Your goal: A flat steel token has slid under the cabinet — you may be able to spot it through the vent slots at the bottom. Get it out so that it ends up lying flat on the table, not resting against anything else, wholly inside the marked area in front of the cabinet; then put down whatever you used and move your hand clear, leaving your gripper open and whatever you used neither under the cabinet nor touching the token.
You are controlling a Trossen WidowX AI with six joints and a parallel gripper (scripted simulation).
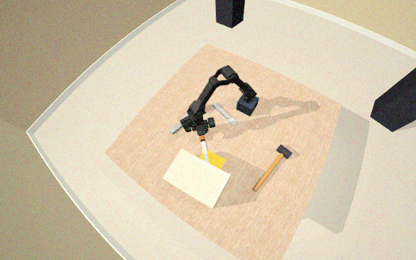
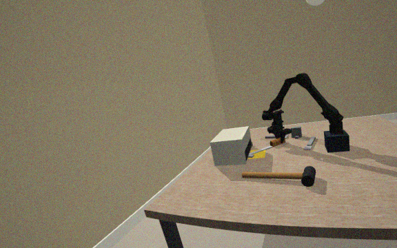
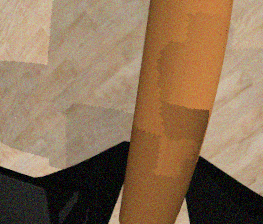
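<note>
My gripper tip is now 10 cm to the left of the tiny cube and 10 cm past it. From my gripper tip the other things lie so: grey t-shaped tool (13 cm to the right, 4 cm ahead); then grey flat tool (19 cm behind, 6 cm to the left); then grey block (13 cm to the right, 10 cm behind, 3 cm above).
</note>
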